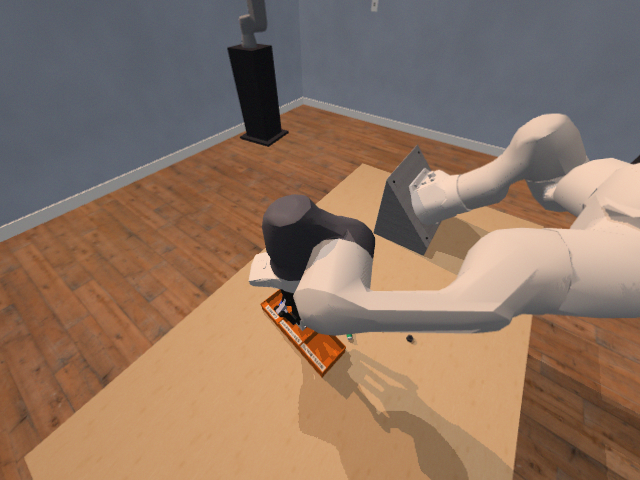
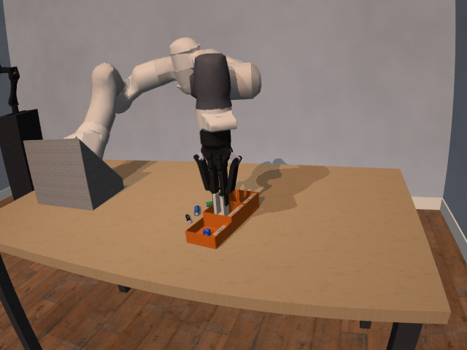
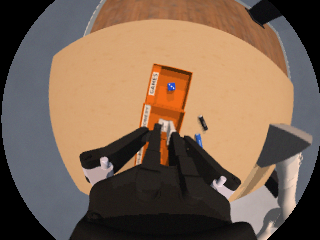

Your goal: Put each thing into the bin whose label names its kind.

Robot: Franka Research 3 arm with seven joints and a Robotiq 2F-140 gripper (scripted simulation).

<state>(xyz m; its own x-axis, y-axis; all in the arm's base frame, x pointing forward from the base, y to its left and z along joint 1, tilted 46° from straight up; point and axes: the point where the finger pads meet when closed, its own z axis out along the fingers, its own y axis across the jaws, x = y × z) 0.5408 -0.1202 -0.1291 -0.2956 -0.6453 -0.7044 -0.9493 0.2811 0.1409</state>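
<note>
The black piece is 110 mm behind my hand, 270 mm to the left of it and 50 mm below it. Also, from my hand: black cylinder (100 mm behind, 10 mm to the left, 50 mm below); white piece (30 mm below); blue cube (20 mm behind, 80 mm to the right, 40 mm below).
</note>
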